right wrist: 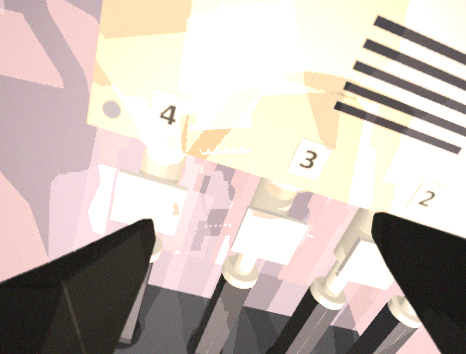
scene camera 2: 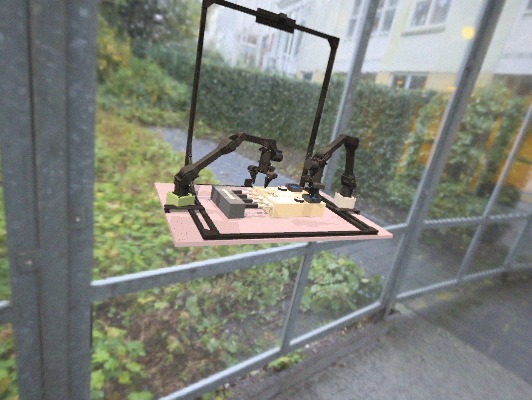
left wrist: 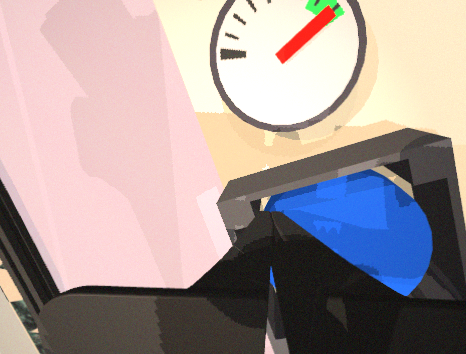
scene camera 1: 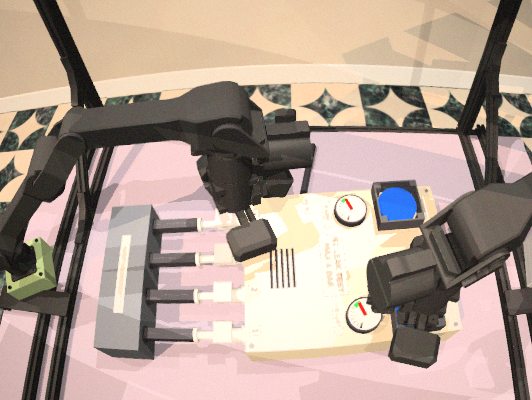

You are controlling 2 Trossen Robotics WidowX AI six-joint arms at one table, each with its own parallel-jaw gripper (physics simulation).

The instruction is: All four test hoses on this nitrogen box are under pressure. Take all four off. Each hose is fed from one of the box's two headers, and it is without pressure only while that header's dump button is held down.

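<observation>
The cream nitrogen box has four dark hoses plugged into its side through white couplings. My right gripper is open and empty, hanging above the couplings marked 4 and 3. My left gripper is shut and empty, its tip inside the dark housing at the edge of the near blue dump button. The near gauge has its red needle at the green mark.
The hoses run to a grey block left of the box. A second gauge and a second blue button in its housing sit at the box's far end. A black frame stands behind the pink table.
</observation>
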